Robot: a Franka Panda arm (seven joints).
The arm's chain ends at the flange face. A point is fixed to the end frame.
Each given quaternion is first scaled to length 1.
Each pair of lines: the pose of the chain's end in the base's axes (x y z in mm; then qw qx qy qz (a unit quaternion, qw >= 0)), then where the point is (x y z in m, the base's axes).
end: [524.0, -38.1, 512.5, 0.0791, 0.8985, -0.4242, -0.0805]
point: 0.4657 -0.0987 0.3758
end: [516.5, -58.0, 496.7, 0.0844, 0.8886, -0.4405, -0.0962]
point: 0.4515 -0.1162 0.3620
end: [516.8, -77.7, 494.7, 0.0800, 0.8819, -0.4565, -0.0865]
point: 0.4530 -0.1345 0.3589
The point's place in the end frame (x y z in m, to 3 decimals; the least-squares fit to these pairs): 0.021 0.053 0.150
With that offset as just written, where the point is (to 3 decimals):
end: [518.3, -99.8, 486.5, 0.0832, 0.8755, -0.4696, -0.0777]
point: 0.455 -0.157 0.351
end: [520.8, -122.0, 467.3, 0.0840, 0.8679, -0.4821, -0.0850]
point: 0.454 -0.177 0.332
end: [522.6, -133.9, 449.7, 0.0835, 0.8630, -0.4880, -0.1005]
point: 0.451 -0.186 0.316
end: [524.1, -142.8, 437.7, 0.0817, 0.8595, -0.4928, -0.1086]
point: 0.450 -0.193 0.304
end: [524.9, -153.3, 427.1, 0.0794, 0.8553, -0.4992, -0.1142]
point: 0.449 -0.201 0.294
